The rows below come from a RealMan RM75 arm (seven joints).
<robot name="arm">
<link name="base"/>
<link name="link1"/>
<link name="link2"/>
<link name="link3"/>
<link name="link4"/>
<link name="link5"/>
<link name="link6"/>
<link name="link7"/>
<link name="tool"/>
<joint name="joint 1" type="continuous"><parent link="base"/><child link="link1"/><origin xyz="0.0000 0.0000 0.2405" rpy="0.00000 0.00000 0.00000"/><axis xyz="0 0 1"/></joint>
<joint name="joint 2" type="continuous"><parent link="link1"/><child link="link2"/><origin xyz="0.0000 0.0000 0.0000" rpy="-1.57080 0.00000 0.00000"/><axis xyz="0 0 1"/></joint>
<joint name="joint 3" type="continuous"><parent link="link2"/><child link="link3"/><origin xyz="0.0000 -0.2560 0.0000" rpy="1.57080 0.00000 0.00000"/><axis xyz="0 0 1"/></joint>
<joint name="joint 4" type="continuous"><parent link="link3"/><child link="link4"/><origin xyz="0.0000 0.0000 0.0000" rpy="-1.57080 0.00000 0.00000"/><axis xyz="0 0 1"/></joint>
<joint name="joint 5" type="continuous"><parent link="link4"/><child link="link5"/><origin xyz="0.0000 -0.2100 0.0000" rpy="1.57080 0.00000 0.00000"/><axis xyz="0 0 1"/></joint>
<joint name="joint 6" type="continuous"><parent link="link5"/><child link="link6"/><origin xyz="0.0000 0.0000 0.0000" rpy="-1.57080 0.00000 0.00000"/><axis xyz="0 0 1"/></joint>
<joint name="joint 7" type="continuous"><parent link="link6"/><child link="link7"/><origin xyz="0.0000 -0.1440 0.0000" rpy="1.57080 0.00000 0.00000"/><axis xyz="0 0 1"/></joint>
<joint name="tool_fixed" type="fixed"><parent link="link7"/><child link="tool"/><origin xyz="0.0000 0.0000 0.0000" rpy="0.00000 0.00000 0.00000"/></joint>
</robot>
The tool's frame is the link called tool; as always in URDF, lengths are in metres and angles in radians. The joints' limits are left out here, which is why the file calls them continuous.
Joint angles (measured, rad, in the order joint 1, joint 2, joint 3, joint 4, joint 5, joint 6, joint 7), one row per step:
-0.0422, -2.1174, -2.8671, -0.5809, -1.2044, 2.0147, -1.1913
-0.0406, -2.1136, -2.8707, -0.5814, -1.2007, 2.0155, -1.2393
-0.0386, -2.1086, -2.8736, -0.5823, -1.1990, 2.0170, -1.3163
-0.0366, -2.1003, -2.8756, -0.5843, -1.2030, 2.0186, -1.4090
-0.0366, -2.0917, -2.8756, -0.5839, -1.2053, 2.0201, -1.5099
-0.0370, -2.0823, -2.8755, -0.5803, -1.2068, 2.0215, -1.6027
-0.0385, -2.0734, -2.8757, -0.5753, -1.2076, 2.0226, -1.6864
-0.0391, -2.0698, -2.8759, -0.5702, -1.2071, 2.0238, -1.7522
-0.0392, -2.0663, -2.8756, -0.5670, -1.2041, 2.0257, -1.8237
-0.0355, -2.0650, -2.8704, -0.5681, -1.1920, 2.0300, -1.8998
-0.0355, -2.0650, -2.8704, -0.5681, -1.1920, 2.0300, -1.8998
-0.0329, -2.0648, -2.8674, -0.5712, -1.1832, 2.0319, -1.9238
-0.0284, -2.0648, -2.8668, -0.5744, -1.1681, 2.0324, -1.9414
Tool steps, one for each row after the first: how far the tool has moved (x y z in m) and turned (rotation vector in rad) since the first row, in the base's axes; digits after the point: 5 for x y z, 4 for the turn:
-0.00122, -0.00084, 0.00143, -0.0270, -0.0269, 0.0276
-0.00259, -0.00171, 0.00350, -0.0683, -0.0720, 0.0698
-0.00446, -0.00211, 0.00743, -0.1127, -0.1244, 0.1191
-0.00590, -0.00201, 0.01071, -0.1652, -0.1837, 0.1706
-0.00733, -0.00195, 0.01372, -0.2146, -0.2397, 0.2185
-0.00850, -0.00159, 0.01632, -0.2597, -0.2912, 0.2612
-0.00881, -0.00168, 0.01687, -0.2970, -0.3360, 0.2952
-0.00916, -0.00210, 0.01736, -0.3400, -0.3822, 0.3324
-0.00936, -0.00453, 0.01626, -0.3979, -0.4265, 0.3746
-0.00936, -0.00453, 0.01626, -0.3979, -0.4265, 0.3746
-0.00963, -0.00609, 0.01558, -0.4210, -0.4364, 0.3900
-0.01055, -0.00872, 0.01443, -0.4430, -0.4407, 0.4079

